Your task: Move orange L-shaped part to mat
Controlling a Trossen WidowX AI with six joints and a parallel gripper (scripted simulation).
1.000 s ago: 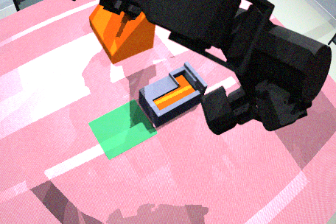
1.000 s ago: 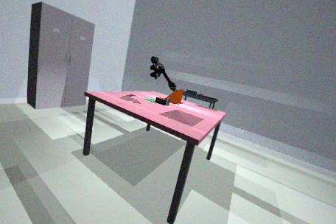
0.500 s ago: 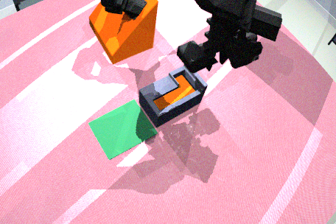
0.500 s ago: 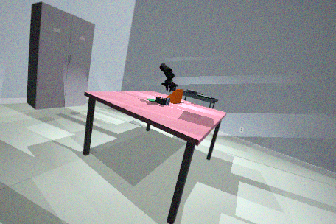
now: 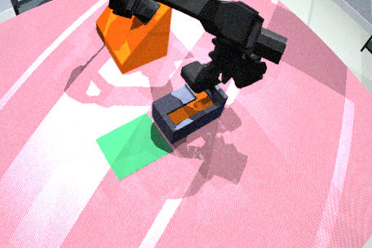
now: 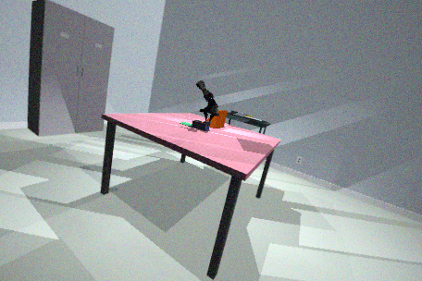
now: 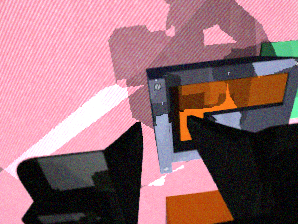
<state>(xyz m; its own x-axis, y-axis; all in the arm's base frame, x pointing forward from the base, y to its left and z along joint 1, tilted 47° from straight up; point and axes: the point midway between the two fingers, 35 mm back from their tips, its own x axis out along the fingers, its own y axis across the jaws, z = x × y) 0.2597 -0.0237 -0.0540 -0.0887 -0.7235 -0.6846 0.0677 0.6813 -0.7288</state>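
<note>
My gripper tip is 60 mm to the left of the orange L-shaped part, 40 mm above it and 10 mm past it. The rest, counted from my gripper tip: green mat: 220 mm to the right, 100 mm below, 20 mm behind.
</note>
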